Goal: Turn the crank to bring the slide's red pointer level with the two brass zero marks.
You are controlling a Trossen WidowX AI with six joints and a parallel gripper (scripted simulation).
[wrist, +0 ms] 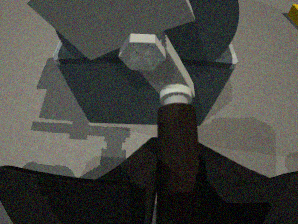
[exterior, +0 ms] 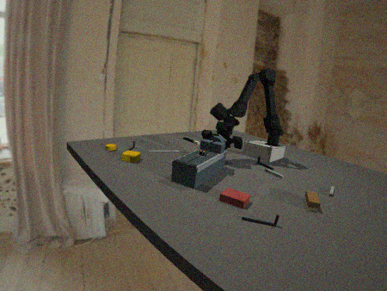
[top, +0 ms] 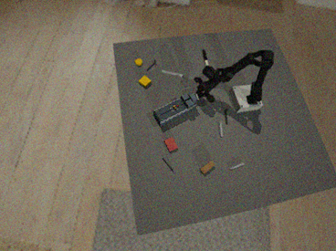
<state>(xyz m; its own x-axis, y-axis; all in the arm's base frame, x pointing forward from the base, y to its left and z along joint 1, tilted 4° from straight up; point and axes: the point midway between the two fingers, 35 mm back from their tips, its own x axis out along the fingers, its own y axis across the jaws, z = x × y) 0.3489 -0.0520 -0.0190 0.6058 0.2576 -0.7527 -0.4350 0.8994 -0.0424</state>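
Right now the dark handle is 2 cm behind my gripper tip, 1 cm to the right of it and 3 cm above it. From my gripper tip the other things lie so: red pointer: 12 cm ahead, 8 cm to the left, 4 cm above; then yellow block: 32 cm ahead, 15 cm to the right, 2 cm below; then red block: 18 cm ahead, 30 cm to the left, 3 cm below.
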